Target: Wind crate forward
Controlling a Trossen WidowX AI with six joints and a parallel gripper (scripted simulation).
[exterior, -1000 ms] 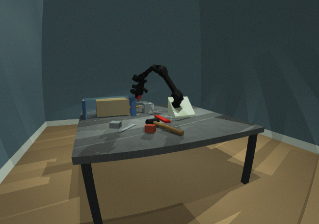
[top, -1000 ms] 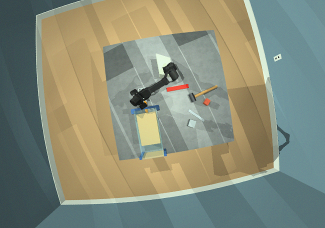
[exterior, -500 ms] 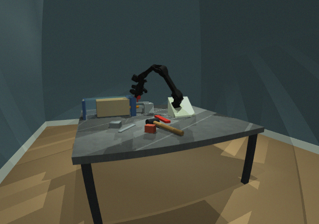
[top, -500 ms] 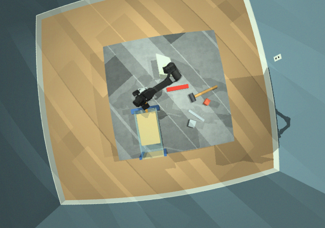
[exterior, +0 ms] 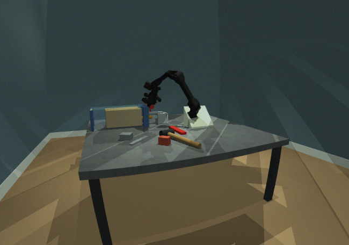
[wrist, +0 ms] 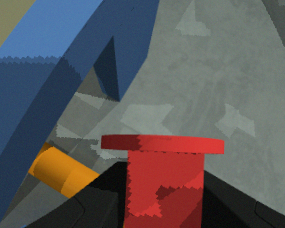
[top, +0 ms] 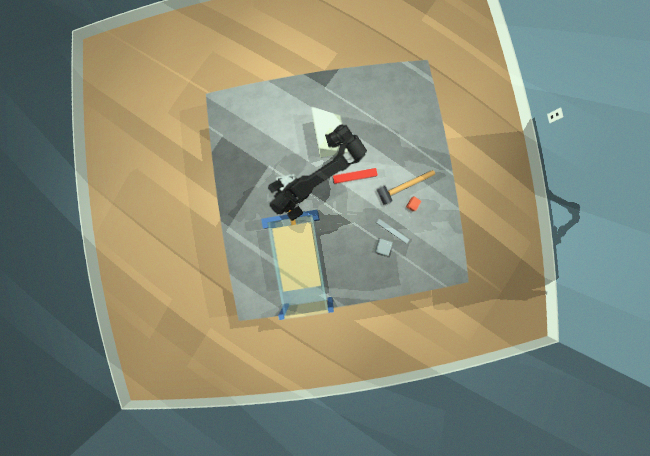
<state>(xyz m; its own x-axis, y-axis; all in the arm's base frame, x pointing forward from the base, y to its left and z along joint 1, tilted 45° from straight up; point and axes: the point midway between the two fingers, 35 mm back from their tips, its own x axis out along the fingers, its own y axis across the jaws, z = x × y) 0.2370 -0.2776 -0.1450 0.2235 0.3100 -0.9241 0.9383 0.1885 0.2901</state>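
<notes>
The winch handle is 4 cm behind my gripper tip, 3 cm to the left of it and 3 cm below it. Round my gripper tip: clear-panelled cubby: 30 cm ahead, 2 cm below; grey winch: 12 cm behind, 10 cm below, 4 cm to the left; red spool-shaped handle grip: 1 cm to the left, 1 cm behind.
</notes>
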